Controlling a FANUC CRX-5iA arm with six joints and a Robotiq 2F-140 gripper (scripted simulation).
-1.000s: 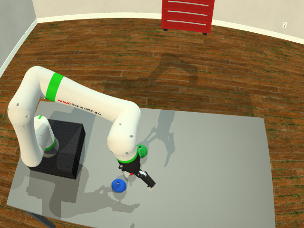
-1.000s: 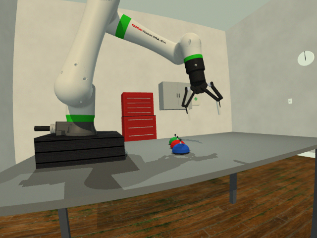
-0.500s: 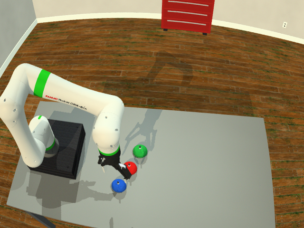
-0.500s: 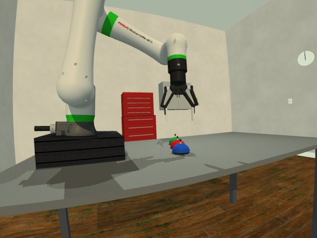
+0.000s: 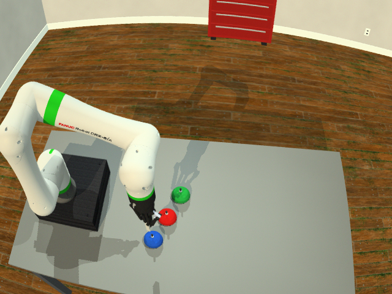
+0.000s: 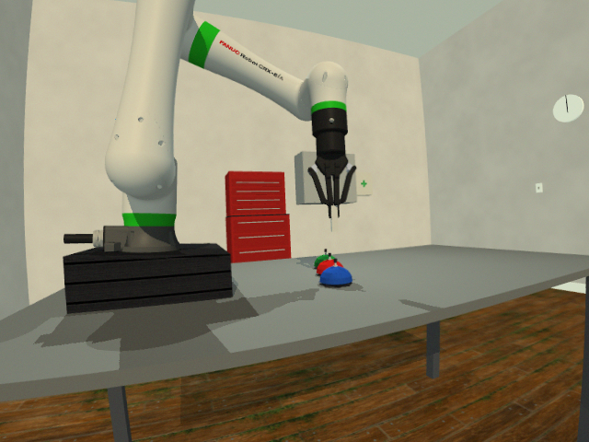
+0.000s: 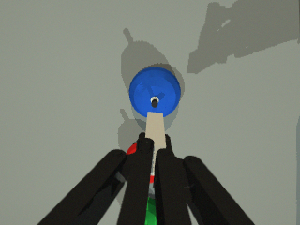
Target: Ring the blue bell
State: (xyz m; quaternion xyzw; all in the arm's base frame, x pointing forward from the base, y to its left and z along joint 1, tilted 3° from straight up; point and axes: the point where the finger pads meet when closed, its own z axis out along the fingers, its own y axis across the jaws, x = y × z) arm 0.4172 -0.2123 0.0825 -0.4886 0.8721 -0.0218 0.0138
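My gripper is now 13 cm above the blue bell. Round my hand: red bell 13 cm below, 11 cm to the left, 7 cm ahead; then green bell 23 cm to the left, 14 cm ahead, 13 cm below.
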